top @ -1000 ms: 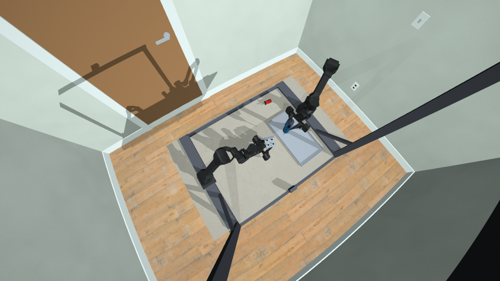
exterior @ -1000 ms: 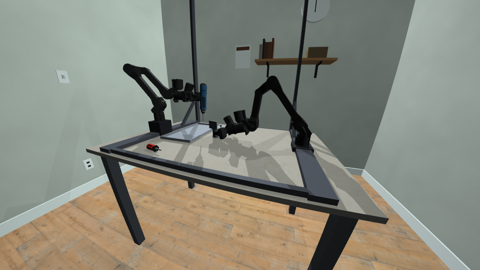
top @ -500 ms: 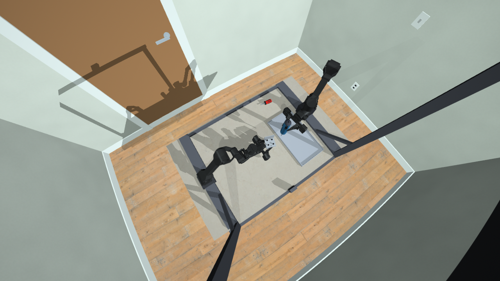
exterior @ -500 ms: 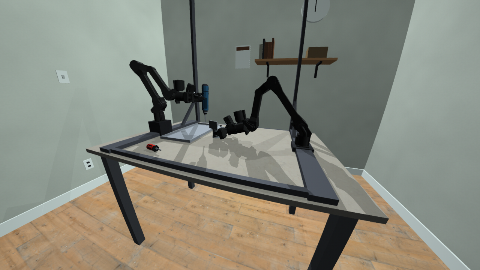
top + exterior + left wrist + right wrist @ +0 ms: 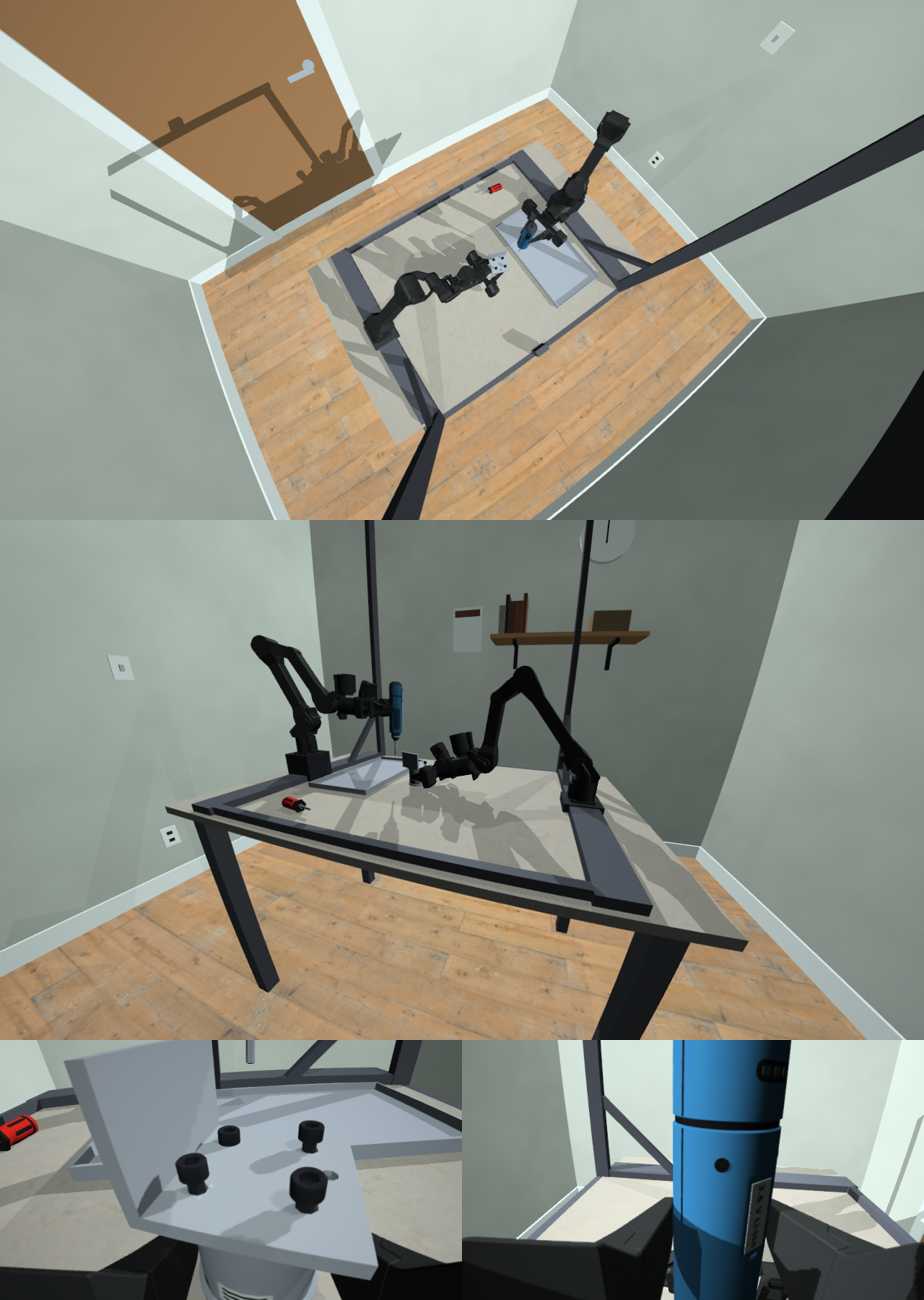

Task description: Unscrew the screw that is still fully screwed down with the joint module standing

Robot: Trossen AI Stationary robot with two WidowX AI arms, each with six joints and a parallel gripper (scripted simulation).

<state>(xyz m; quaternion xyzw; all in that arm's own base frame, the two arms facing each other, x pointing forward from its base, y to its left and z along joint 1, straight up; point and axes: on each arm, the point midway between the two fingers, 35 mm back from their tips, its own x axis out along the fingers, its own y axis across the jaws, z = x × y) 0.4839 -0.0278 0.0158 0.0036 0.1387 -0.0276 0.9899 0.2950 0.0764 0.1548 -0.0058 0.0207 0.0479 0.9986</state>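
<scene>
My left hand is 30 mm to the left of the grey joint module and 10 mm above it. From my left hand the other things lie so: grey l-shaped bracket 30 mm to the right, 30 mm above; shallow grey tray 60 mm behind, 230 mm to the right, 30 mm below; black screw 10 mm ahead, 50 mm to the right, 30 mm above.
</scene>
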